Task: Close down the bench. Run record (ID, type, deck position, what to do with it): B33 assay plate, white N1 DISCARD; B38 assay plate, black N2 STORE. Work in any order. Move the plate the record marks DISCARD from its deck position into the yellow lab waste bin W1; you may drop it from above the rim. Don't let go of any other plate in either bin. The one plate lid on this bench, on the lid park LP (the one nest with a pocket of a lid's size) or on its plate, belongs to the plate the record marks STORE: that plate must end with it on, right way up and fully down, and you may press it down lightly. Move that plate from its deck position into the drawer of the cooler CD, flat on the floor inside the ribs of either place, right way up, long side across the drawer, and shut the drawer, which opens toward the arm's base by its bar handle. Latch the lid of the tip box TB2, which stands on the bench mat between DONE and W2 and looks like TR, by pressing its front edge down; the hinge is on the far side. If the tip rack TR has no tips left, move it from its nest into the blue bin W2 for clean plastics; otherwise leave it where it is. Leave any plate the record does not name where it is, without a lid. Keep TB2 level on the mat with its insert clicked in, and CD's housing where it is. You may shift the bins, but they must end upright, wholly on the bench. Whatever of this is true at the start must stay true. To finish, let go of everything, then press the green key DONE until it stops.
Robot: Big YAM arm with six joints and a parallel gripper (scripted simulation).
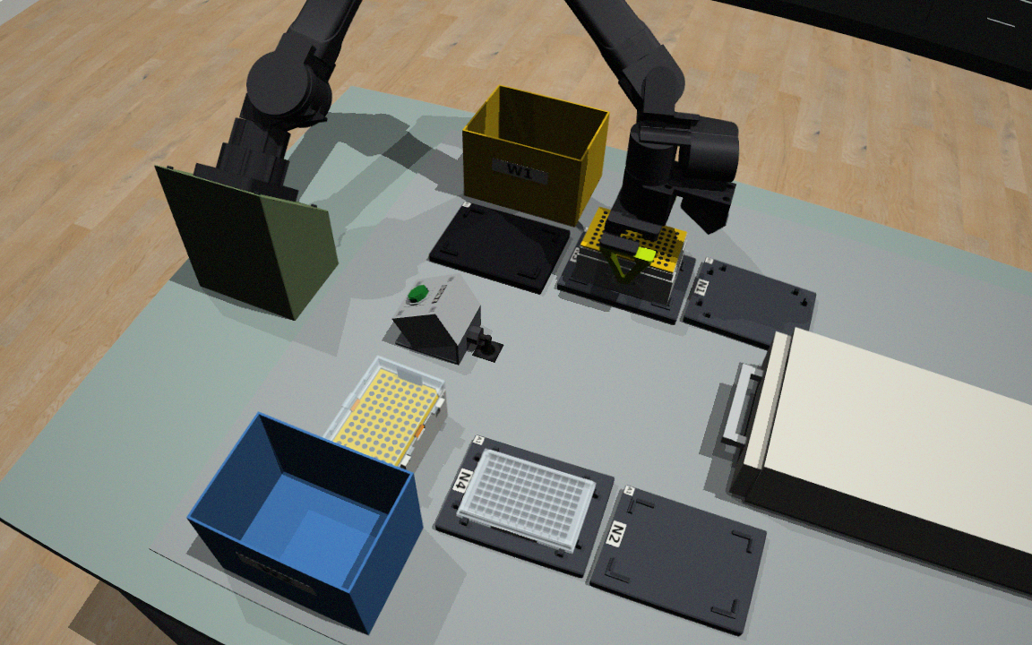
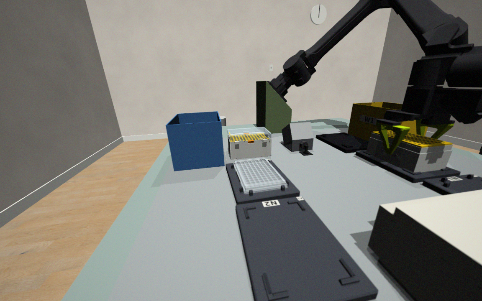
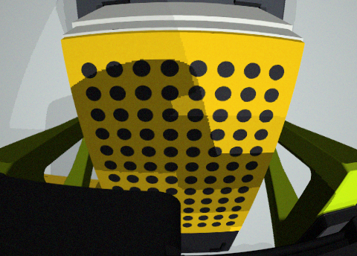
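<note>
The tip rack TR is 10 mm behind my hand, 10 mm to the right of it and 10 mm above it. The rest, counted from my hand: black lid park: 180 mm behind, 20 mm to the right, 40 mm below; then nest N3: 40 mm below; then nest N1: 170 mm ahead, 10 mm to the left, 40 mm below.
</note>
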